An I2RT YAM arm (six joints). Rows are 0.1 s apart.
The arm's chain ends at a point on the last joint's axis. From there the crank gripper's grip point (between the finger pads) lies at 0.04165 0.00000 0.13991 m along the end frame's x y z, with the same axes.
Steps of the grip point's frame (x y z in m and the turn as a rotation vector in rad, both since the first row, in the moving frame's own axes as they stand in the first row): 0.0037, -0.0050, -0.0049, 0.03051, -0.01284, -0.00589; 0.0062, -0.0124, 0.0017, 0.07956, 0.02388, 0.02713; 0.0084, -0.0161, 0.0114, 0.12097, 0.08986, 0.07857; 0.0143, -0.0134, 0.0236, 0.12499, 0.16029, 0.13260; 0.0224, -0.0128, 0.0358, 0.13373, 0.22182, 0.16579; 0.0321, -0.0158, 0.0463, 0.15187, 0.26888, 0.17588; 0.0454, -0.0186, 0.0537, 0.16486, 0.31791, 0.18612
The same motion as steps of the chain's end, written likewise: 0.0055, -0.0005, -0.0054, 0.03051, -0.01284, -0.00589; 0.0027, -0.0025, 0.0031, 0.07956, 0.02388, 0.02713; -0.0045, -0.0032, 0.0165, 0.12097, 0.08986, 0.07857; -0.0082, -0.0034, 0.0327, 0.12499, 0.16029, 0.13260; -0.0081, -0.0043, 0.0491, 0.13373, 0.22182, 0.16579; -0.0045, -0.0063, 0.0633, 0.15187, 0.26888, 0.17588; 0.0028, -0.0089, 0.0748, 0.16486, 0.31791, 0.18612
